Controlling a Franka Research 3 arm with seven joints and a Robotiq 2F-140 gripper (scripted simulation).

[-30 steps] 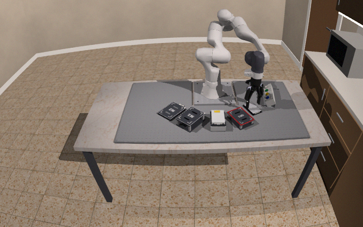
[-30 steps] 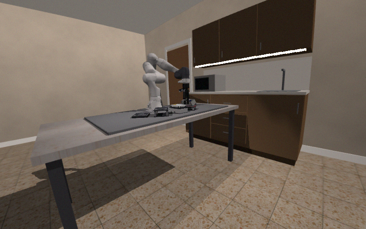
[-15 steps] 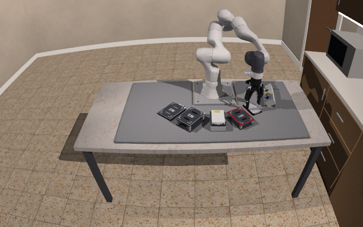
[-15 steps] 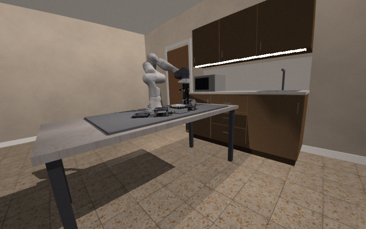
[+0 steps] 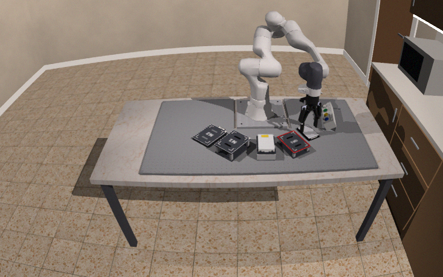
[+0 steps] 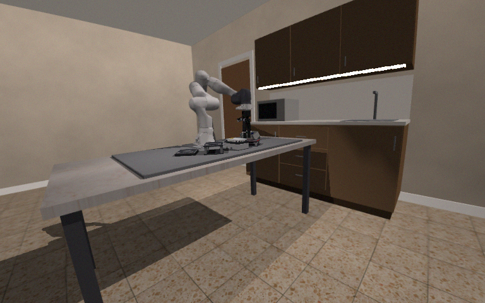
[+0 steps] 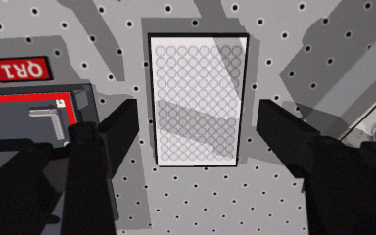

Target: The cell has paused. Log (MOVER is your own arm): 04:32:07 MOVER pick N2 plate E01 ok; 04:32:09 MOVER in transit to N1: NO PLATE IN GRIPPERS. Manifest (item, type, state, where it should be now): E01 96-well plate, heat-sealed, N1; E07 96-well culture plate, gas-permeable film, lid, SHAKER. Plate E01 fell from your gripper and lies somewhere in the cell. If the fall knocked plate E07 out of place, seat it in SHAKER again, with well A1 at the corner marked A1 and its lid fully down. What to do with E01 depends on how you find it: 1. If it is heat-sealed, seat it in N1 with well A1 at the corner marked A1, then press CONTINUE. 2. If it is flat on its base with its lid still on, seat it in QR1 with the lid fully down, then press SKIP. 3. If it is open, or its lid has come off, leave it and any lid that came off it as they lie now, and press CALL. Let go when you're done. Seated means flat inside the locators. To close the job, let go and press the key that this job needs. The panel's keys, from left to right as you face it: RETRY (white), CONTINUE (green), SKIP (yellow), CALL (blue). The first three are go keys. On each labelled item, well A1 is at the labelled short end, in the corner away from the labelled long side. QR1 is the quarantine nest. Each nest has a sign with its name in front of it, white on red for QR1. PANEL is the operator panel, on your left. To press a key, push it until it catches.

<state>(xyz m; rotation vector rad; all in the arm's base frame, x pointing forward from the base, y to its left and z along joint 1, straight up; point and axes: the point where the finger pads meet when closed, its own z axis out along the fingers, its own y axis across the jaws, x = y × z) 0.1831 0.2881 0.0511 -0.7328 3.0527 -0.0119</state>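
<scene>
My hand is 50 mm above the plate E01. The rest, counted from my hand: yellow key (110 mm behind, 130 mm to the left, 10 mm above); then blue CALL key (60 mm behind, 130 mm to the left, 10 mm above); then green continue key (160 mm behind, 140 mm to the left, 10 mm above).
</scene>
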